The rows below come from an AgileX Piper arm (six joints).
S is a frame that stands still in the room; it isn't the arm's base.
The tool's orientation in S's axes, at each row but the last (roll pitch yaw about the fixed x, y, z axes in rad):
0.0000 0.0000 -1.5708
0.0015 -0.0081 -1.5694
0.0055 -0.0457 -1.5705
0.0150 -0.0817 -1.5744
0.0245 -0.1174 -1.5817
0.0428 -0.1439 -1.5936
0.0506 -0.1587 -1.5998
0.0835 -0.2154 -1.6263
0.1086 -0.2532 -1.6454
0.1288 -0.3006 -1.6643
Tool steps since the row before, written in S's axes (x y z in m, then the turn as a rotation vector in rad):
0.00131 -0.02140 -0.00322 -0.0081 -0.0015 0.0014
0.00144 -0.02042 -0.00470 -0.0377 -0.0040 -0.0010
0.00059 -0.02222 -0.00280 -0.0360 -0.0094 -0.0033
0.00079 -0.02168 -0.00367 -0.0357 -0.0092 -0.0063
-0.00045 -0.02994 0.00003 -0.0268 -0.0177 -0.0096
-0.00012 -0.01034 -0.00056 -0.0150 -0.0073 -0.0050
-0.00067 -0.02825 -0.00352 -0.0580 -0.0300 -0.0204
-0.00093 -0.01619 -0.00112 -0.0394 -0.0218 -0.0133
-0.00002 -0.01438 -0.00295 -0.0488 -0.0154 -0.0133
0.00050 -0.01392 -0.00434 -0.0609 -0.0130 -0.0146
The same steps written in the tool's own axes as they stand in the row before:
0.02140 0.00131 -0.00322 0.0015 -0.0081 0.0014
0.02038 0.00140 -0.00487 0.0039 -0.0377 -0.0010
0.02207 0.00056 -0.00382 0.0092 -0.0360 -0.0035
0.02131 0.00079 -0.00544 0.0088 -0.0358 -0.0065
0.02974 -0.00021 -0.00347 0.0167 -0.0269 -0.0110
0.01015 0.00003 -0.00204 0.0068 -0.0151 -0.0054
0.02735 -0.00025 -0.00794 0.0280 -0.0583 -0.0222
0.01560 -0.00041 -0.00454 0.0206 -0.0395 -0.0149
0.01315 0.00035 -0.00652 0.0151 -0.0491 -0.0124
0.01191 0.00072 -0.00840 0.0135 -0.0614 -0.0117

